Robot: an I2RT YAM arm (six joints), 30 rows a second.
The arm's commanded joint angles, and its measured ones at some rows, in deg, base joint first. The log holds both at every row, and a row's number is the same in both.
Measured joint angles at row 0:
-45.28, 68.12, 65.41, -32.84, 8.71, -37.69
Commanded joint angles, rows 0 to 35:
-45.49, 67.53, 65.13, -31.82, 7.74, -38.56
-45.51, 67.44, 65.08, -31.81, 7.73, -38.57
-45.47, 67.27, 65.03, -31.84, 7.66, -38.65
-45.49, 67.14, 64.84, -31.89, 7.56, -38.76
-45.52, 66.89, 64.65, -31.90, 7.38, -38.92
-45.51, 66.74, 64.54, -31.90, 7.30, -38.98
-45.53, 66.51, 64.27, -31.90, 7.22, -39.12
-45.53, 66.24, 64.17, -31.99, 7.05, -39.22
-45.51, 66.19, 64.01, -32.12, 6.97, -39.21
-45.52, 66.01, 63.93, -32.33, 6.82, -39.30
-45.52, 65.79, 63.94, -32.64, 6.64, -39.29
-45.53, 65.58, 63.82, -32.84, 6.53, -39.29
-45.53, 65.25, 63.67, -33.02, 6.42, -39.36
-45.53, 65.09, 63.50, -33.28, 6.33, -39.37
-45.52, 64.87, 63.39, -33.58, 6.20, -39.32
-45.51, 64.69, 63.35, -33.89, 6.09, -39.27
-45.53, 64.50, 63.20, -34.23, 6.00, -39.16
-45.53, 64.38, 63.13, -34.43, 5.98, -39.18
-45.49, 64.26, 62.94, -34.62, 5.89, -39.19
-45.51, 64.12, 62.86, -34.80, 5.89, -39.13
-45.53, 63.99, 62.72, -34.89, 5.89, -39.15
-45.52, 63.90, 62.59, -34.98, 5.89, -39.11
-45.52, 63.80, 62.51, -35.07, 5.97, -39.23
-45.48, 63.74, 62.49, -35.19, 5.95, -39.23
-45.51, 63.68, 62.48, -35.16, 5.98, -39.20
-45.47, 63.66, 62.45, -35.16, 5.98, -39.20
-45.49, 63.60, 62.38, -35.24, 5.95, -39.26
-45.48, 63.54, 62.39, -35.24, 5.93, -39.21
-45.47, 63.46, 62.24, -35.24, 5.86, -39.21
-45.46, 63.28, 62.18, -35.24, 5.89, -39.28
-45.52, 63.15, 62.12, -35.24, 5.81, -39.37
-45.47, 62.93, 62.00, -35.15, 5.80, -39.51
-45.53, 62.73, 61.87, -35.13, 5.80, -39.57
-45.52, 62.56, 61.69, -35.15, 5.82, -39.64
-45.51, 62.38, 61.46, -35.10, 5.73, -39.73
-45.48, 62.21, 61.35, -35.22, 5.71, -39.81
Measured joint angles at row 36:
-45.34, 62.67, 61.65, -35.44, 6.02, -39.20
